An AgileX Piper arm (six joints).
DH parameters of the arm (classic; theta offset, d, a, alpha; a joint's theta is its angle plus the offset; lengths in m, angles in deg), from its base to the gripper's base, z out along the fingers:
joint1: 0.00 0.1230 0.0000 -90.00
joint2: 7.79 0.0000 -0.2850 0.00
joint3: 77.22 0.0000 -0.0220 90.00
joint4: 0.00 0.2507 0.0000 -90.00
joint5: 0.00 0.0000 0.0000 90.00
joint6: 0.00 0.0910 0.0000 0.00
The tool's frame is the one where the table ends.
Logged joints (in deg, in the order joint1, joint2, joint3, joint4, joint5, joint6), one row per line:
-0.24, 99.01, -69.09, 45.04, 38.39, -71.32
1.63, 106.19, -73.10, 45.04, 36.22, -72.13
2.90, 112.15, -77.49, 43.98, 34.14, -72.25
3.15, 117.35, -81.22, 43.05, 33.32, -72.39
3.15, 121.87, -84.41, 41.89, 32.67, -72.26
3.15, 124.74, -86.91, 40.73, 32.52, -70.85
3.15, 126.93, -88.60, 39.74, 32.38, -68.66
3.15, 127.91, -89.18, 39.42, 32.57, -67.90
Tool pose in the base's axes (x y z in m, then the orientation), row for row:
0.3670, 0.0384, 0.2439, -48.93, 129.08, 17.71
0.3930, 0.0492, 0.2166, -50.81, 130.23, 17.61
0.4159, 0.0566, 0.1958, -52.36, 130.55, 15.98
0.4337, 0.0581, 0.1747, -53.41, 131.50, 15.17
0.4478, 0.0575, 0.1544, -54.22, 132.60, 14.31
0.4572, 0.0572, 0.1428, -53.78, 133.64, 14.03
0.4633, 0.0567, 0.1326, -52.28, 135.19, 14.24
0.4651, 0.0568, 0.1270, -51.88, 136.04, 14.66
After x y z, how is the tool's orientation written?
As a rotation vector, in degrees.
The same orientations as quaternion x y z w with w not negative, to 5 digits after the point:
-0.32950, 0.86923, 0.11926, 0.34878
-0.33983, 0.87100, 0.11778, 0.33466
-0.34926, 0.87081, 0.10659, 0.32917
-0.35457, 0.87298, 0.10071, 0.31945
-0.35814, 0.87587, 0.09452, 0.30927
-0.35412, 0.87996, 0.09238, 0.30289
-0.34294, 0.88681, 0.09341, 0.29534
-0.33934, 0.88982, 0.09589, 0.28959

